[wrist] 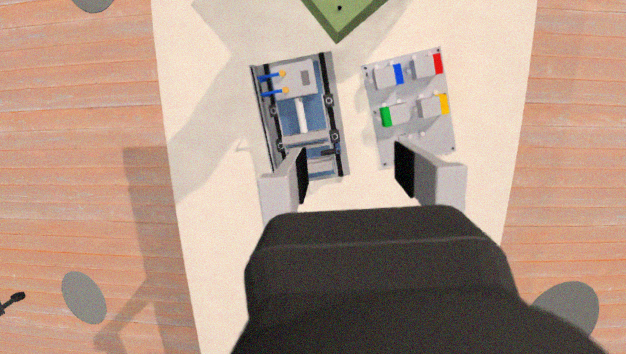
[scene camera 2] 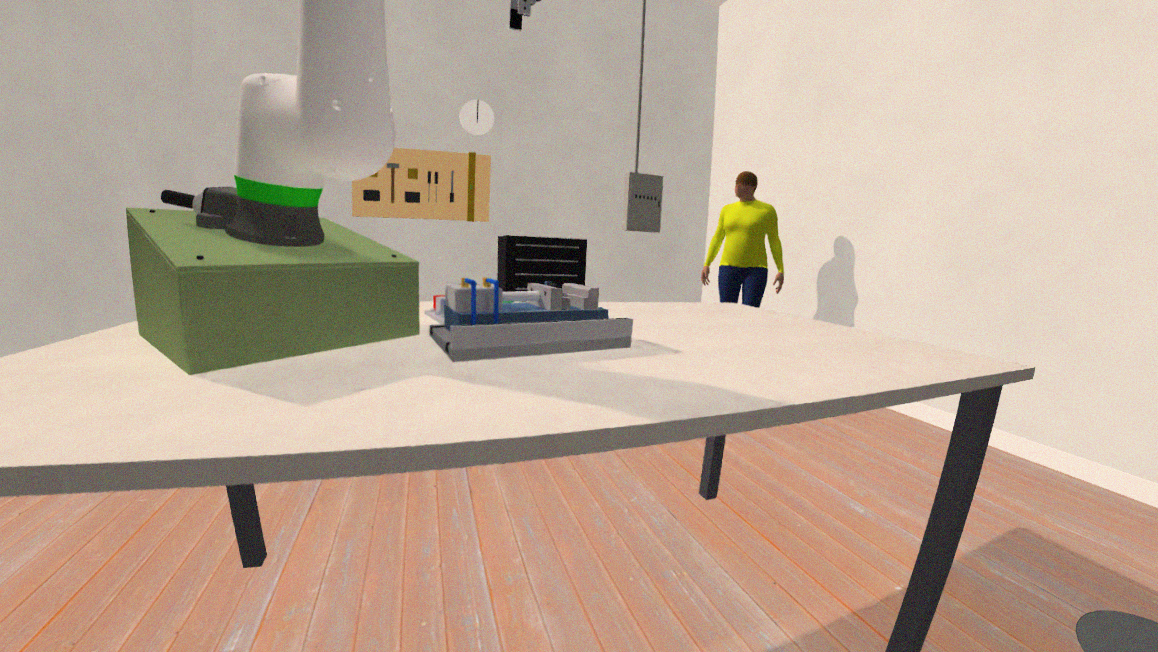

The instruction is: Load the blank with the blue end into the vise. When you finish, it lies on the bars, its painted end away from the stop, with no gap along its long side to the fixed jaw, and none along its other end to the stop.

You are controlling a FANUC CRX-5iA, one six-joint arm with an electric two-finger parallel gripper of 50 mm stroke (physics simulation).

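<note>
The blank with the blue end [wrist: 386, 77] lies on a grey plate [wrist: 436, 134] in the wrist view, at the plate's upper left; its blue end points right. The vise [scene camera 2: 541, 333] [wrist: 314, 116] stands left of the plate in the wrist view, with grey jaw blocks, a blue bed and a light rod along its middle. No blank shows in it. The bars and the stop are too small to make out surely. My gripper [wrist: 350, 162] is open and empty, high above the table. Its left finger hides a lower part of the vise in the wrist view.
Blanks with red [wrist: 425, 66], green [wrist: 399, 114] and yellow [wrist: 429, 107] ends lie on the same plate. Two blue hooked pieces with yellow tips sit at one vise block. The green robot base [scene camera 2: 299, 311] [wrist: 345, 17] stands near the vise. A person [scene camera 2: 745, 234] stands behind the table.
</note>
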